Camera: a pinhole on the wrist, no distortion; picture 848 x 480 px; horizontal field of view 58.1 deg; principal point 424.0 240.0 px. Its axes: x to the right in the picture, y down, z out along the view. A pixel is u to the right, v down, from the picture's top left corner.
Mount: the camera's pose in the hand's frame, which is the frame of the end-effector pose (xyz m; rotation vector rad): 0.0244 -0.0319 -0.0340 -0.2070 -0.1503 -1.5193
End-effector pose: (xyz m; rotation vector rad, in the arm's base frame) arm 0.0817 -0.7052 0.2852 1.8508 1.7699 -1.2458
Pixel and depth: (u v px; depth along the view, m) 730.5 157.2 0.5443
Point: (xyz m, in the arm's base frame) -0.2363 -1.0797 0.0138
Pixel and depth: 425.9 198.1 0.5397
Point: -0.0242 -1.0702 -0.0409
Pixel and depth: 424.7 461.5 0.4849
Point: -0.0279 -0.9139 -0.1279
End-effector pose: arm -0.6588 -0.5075 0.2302 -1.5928 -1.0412 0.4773
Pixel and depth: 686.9 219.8 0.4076
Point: -0.9710 -0.2551 0.1899
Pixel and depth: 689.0 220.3 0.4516
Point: -1.0081 -0.2275 0.1818
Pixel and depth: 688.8 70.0 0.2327
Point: -0.8520 -0.3995 0.2182
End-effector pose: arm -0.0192 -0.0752 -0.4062 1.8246 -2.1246 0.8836
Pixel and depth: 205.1 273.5 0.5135
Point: -0.1529 -0.3489 -0.7923
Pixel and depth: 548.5 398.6 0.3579
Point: 0.0330 -0.3495 -0.6062
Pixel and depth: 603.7 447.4 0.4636
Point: 0.0678 -0.4607 -0.6593
